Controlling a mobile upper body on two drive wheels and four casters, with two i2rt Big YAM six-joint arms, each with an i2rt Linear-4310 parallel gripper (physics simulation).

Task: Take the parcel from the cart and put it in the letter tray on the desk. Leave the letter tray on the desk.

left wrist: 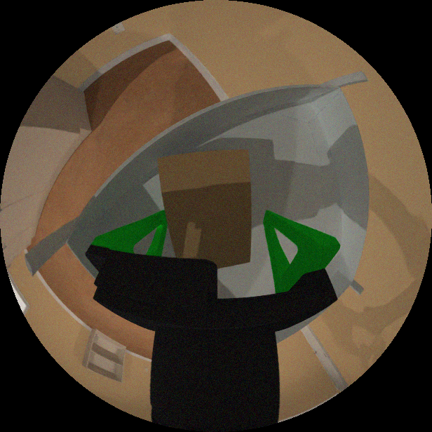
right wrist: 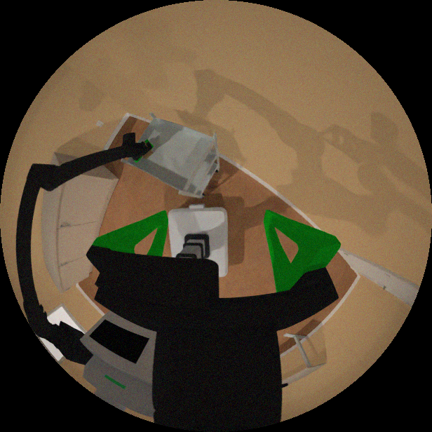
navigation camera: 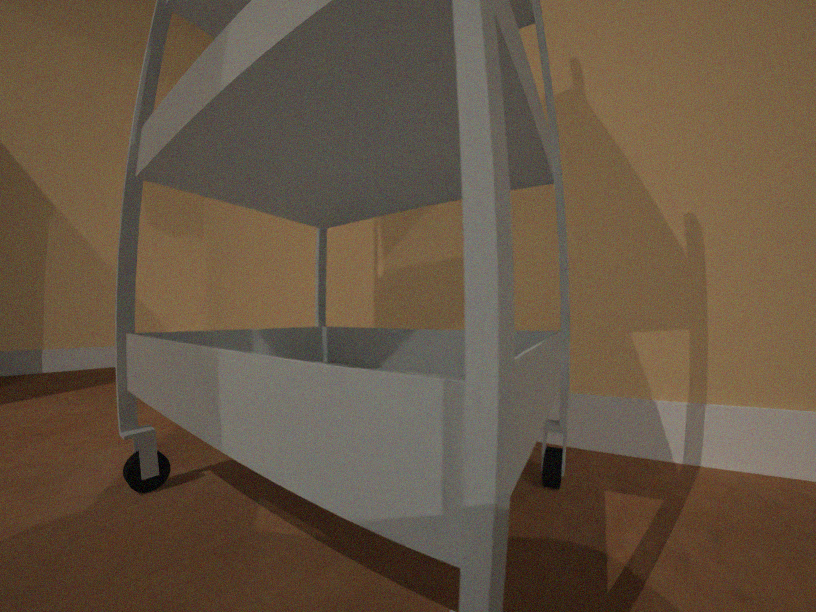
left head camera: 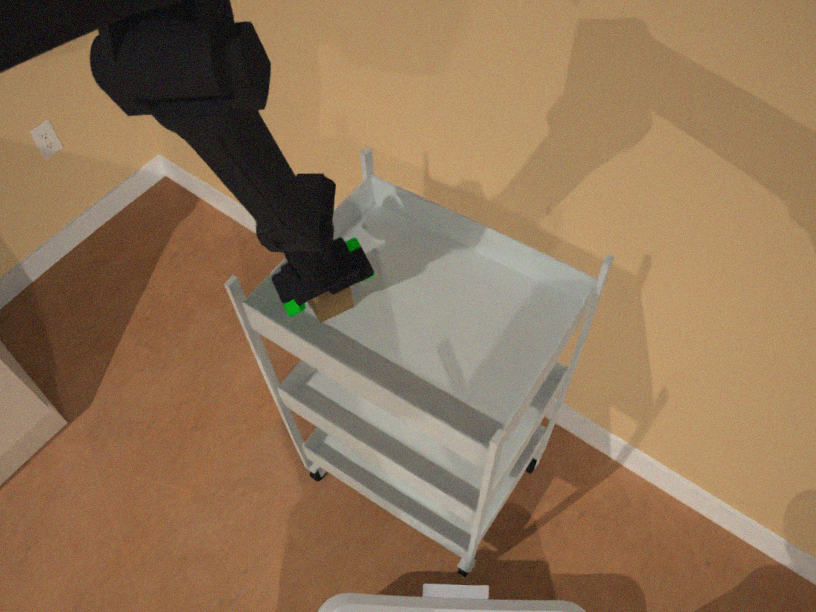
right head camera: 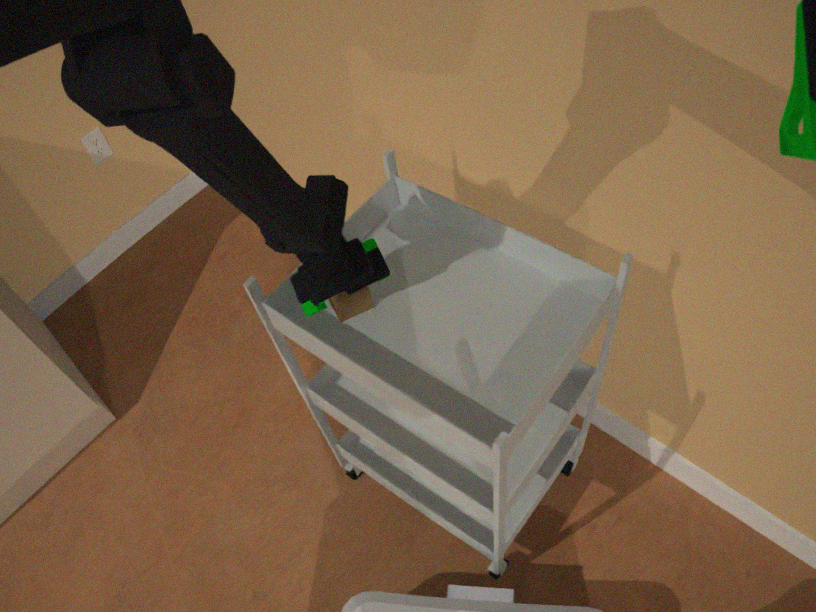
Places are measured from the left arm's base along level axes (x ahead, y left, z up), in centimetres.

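Pixels of known places: left gripper, fingertip midpoint: [left head camera: 330, 290] [right head camera: 351, 290].
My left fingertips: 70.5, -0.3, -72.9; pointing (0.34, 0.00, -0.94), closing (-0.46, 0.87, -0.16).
Note:
Behind a point stands the place of what it marks, as x, y, z.
The brown box-shaped parcel [left head camera: 332, 304] @(66.9, -1.3, -71.6) [right head camera: 352, 304] @(67.0, -1.4, -71.7) [left wrist: 207, 210] is in the top tray of the grey three-tier cart [left head camera: 483, 497] @(40.9, -25.1, -82.5) [right head camera: 500, 500] @(41.1, -25.5, -83.1) [right wrist: 185, 150] [navigation camera: 484, 263] @(41.0, -25.0, -117.3), near one corner. My left gripper [left head camera: 329, 283] @(70.5, -0.3, -72.9) [right head camera: 346, 286] @(70.5, -0.3, -72.9) [left wrist: 215, 215] is open above the parcel. In the left wrist view its fingers stand on either side of the parcel, with a gap on the right side; the gripper body hides the parcel's near end. My right gripper [right wrist: 215, 215] is open and empty, away from the cart; part of one finger shows in the right head camera. No letter tray can be made out.
A pale furniture block [left head camera: 23, 415] @(65.2, 84.0, -120.0) [right head camera: 46, 408] @(62.2, 86.2, -113.4) [right wrist: 75, 220] with drawer lines stands left of the cart; whether it is the desk is unclear. Walls stand behind the cart. The cart's corner posts rise above its top tray. A white rounded base [right wrist: 220, 235] is near the cart.

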